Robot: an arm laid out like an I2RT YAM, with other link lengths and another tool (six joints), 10 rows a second.
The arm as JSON. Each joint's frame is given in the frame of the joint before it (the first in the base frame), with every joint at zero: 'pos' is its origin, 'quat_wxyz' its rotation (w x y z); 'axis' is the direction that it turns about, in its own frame. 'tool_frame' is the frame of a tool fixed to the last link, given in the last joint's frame.
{
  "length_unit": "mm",
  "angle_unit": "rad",
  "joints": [
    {
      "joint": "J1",
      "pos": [
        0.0,
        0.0,
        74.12
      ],
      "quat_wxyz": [
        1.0,
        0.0,
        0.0,
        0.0
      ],
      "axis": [
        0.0,
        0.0,
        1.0
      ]
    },
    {
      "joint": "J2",
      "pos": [
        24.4,
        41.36,
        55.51
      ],
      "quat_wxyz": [
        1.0,
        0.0,
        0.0,
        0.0
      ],
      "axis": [
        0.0,
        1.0,
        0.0
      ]
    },
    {
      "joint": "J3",
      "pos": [
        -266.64,
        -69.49,
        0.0
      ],
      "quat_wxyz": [
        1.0,
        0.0,
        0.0,
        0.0
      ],
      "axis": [
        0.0,
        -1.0,
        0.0
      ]
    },
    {
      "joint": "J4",
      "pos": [
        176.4,
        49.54,
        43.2
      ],
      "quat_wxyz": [
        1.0,
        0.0,
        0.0,
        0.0
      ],
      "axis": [
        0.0,
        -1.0,
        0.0
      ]
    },
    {
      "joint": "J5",
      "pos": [
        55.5,
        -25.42,
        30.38
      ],
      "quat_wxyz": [
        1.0,
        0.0,
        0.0,
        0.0
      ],
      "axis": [
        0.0,
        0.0,
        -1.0
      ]
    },
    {
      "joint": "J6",
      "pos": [
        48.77,
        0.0,
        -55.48
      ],
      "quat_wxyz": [
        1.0,
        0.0,
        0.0,
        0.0
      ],
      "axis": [
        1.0,
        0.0,
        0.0
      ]
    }
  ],
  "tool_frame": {
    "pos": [
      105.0,
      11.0,
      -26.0
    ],
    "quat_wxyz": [
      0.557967,
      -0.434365,
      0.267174,
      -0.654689
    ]
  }
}
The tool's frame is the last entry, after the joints.
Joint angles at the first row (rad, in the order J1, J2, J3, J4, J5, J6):
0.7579, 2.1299, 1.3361, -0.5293, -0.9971, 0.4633
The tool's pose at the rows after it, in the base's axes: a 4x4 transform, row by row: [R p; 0 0 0 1], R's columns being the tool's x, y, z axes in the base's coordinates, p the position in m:
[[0.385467, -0.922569, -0.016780, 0.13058], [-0.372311, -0.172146, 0.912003, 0.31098], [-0.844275, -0.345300, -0.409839, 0.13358], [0, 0, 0, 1]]
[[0.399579, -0.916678, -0.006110, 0.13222], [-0.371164, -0.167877, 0.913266, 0.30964], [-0.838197, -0.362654, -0.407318, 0.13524], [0, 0, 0, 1]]
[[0.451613, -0.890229, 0.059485, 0.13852], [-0.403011, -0.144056, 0.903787, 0.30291], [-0.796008, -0.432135, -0.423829, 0.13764], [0, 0, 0, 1]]
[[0.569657, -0.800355, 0.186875, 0.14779], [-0.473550, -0.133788, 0.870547, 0.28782], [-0.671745, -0.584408, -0.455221, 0.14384], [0, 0, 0, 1]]
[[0.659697, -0.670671, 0.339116, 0.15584], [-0.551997, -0.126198, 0.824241, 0.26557], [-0.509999, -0.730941, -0.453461, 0.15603], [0, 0, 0, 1]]
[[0.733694, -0.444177, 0.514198, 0.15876], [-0.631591, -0.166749, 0.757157, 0.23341], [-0.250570, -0.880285, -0.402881, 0.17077], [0, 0, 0, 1]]
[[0.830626, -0.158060, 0.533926, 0.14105], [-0.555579, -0.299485, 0.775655, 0.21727], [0.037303, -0.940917, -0.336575, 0.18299], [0, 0, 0, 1]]
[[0.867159, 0.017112, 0.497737, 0.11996], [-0.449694, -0.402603, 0.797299, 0.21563], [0.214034, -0.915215, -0.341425, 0.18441], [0, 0, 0, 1]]
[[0.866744, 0.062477, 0.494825, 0.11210], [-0.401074, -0.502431, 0.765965, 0.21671], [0.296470, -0.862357, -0.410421, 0.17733], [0, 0, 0, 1]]
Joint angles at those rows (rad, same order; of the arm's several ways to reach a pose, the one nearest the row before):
0.7562, 2.1239, 1.3361, -0.5262, -0.9940, 0.4655
0.7518, 2.1117, 1.3338, -0.5261, -0.9843, 0.4589
0.7389, 2.0532, 1.3043, -0.5077, -0.9112, 0.4617
0.7348, 1.9293, 1.2646, -0.5119, -0.7333, 0.4357
0.7367, 1.7686, 1.2045, -0.5128, -0.5349, 0.4125
0.7853, 1.5551, 1.1122, -0.5068, -0.2493, 0.3612
0.9521, 1.3988, 1.0544, -0.5202, 0.0094, 0.2276
1.1403, 1.3580, 1.0407, -0.5568, 0.1964, 0.1723
1.2385, 1.4165, 1.0781, -0.6293, 0.3047, 0.1851

